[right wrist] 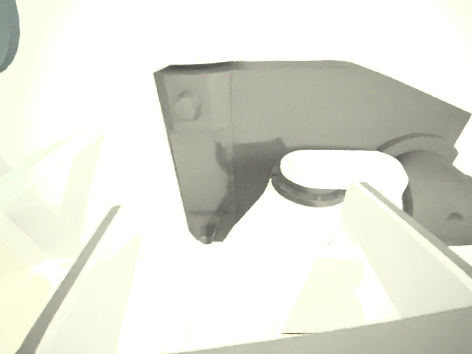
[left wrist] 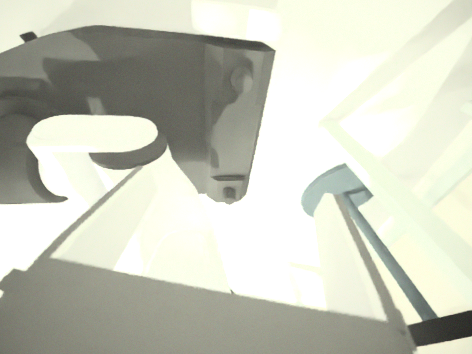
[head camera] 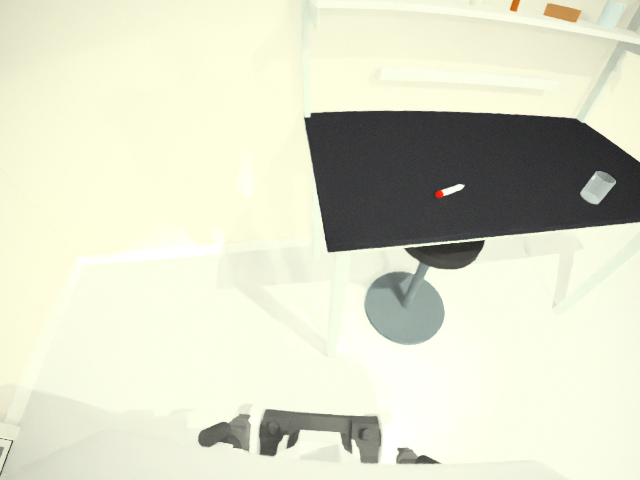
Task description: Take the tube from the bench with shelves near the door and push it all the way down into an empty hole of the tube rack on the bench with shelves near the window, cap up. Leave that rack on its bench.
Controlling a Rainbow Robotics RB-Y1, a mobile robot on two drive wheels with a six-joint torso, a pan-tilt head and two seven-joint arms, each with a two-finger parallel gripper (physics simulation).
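Places are measured from the robot's base along level axes (x back, y right, z up), in millimetres.
Where they show: left gripper, between the fingertips: (left wrist: 233,191) (head camera: 246,436); right gripper, between the fingertips: (right wrist: 244,207).
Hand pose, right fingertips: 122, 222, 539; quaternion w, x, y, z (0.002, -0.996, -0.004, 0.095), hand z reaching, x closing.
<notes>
Things, the pixels of their centre, and the offset from my right fingertips, as dx, dy, dz. "spot": a spot on its surface instead. Level surfaces: height alone.
- white tube with a red cap, middle of its body: (head camera: 451,190) -700, +135, +384
- bench with shelves, height of its surface: dz +375
- clear glass beaker, middle of its body: (head camera: 597,187) -744, +684, +420
- stool with a grey round base, a spot on its surface: (head camera: 404,320) spot: -710, +197, -509
- brown box, a spot on its surface: (head camera: 561,12) spot: -1219, +575, +853
A white tube with a red cap (head camera: 449,190) lies on its side on the black top of the bench with shelves (head camera: 382,155), left of the bench's middle and nearer its front edge, cap towards the left. My left gripper (left wrist: 233,191) is open and empty, with its fingers wide apart in the left wrist view. My right gripper (right wrist: 244,207) is open and empty, with its fingers wide apart in the right wrist view. Both hang low beside my body, away from the bench. The tube rack does not show in these views.
A clear glass beaker (head camera: 598,187) stands on the bench at the right. A stool with a grey round base (head camera: 404,320) (left wrist: 327,185) stands under the front edge. A shelf (head camera: 439,11) above holds an orange bottle and a brown box (head camera: 561,12). A wall is at the left.
</notes>
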